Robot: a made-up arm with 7 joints. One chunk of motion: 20 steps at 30 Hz.
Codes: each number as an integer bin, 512 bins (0 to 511) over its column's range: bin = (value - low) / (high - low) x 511, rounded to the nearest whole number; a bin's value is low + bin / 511 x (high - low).
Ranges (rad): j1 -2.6..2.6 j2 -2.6..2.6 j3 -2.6..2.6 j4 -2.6..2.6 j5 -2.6..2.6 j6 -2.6..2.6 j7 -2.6..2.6
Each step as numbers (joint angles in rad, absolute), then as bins.
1 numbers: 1.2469 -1.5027 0.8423 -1.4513 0.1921 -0.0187 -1.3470
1 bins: 378 108 338 113 274 254 123
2 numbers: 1.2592 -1.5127 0.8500 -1.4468 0.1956 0.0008 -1.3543
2 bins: 379 107 339 113 275 256 122
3 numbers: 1.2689 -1.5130 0.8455 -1.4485 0.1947 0.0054 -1.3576
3 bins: 380 107 339 113 275 256 122
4 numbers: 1.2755 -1.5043 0.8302 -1.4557 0.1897 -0.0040 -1.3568
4 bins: 381 108 337 112 274 255 122
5 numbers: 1.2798 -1.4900 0.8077 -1.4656 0.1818 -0.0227 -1.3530
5 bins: 381 109 335 111 273 253 123
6 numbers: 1.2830 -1.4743 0.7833 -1.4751 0.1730 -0.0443 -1.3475
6 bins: 382 111 332 111 273 251 123
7 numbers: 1.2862 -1.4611 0.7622 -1.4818 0.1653 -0.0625 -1.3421
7 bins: 382 112 330 110 272 249 124
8 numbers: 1.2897 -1.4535 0.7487 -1.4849 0.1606 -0.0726 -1.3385
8 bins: 382 113 329 110 271 248 124
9 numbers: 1.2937 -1.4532 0.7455 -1.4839 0.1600 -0.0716 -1.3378
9 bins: 383 113 329 110 271 248 124
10 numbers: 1.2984 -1.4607 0.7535 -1.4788 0.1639 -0.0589 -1.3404
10 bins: 383 112 330 110 272 250 124
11 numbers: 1.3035 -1.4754 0.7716 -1.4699 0.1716 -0.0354 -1.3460
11 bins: 384 111 331 111 272 252 123
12 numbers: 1.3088 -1.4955 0.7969 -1.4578 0.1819 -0.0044 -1.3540
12 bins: 384 109 334 112 273 255 122
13 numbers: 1.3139 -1.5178 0.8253 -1.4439 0.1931 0.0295 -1.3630
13 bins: 385 106 337 114 274 258 122
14 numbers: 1.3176 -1.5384 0.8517 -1.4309 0.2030 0.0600 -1.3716
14 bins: 385 104 339 115 275 261 121
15 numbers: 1.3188 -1.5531 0.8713 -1.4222 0.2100 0.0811 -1.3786
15 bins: 385 103 341 116 276 263 120
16 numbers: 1.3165 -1.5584 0.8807 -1.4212 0.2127 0.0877 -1.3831
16 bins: 385 102 342 116 276 264 120
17 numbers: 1.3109 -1.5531 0.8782 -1.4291 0.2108 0.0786 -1.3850
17 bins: 384 103 342 115 276 263 119
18 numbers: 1.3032 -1.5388 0.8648 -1.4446 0.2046 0.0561 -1.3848
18 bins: 384 104 340 114 276 261 119
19 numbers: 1.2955 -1.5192 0.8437 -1.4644 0.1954 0.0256 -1.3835
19 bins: 383 106 338 112 275 258 120
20 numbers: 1.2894 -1.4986 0.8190 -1.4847 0.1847 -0.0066 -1.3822
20 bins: 382 108 336 110 274 255 120
